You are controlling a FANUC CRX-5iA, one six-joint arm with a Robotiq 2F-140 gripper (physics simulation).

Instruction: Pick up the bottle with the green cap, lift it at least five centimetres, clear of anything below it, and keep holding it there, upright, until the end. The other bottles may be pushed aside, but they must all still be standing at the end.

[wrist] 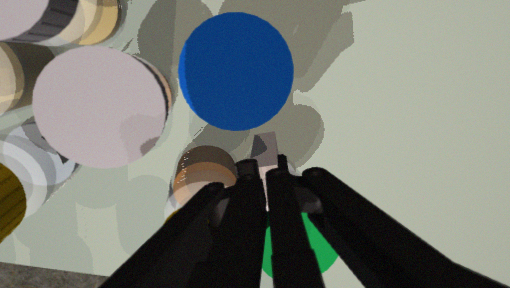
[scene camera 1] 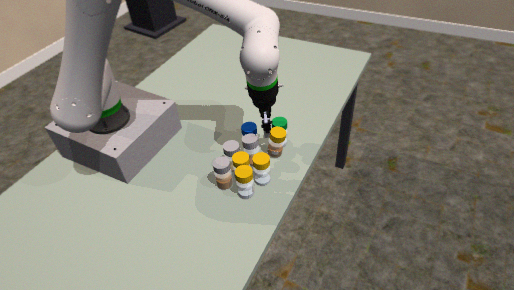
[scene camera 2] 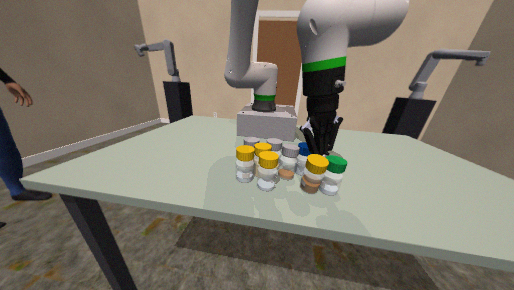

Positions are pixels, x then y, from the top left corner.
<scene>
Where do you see a green-capped bottle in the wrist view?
326, 256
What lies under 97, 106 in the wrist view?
A grey-capped bottle.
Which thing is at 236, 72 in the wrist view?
A blue-capped bottle.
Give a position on a yellow-capped bottle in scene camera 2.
266, 176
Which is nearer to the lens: the green-capped bottle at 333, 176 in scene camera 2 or the yellow-capped bottle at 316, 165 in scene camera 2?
The yellow-capped bottle.
</scene>
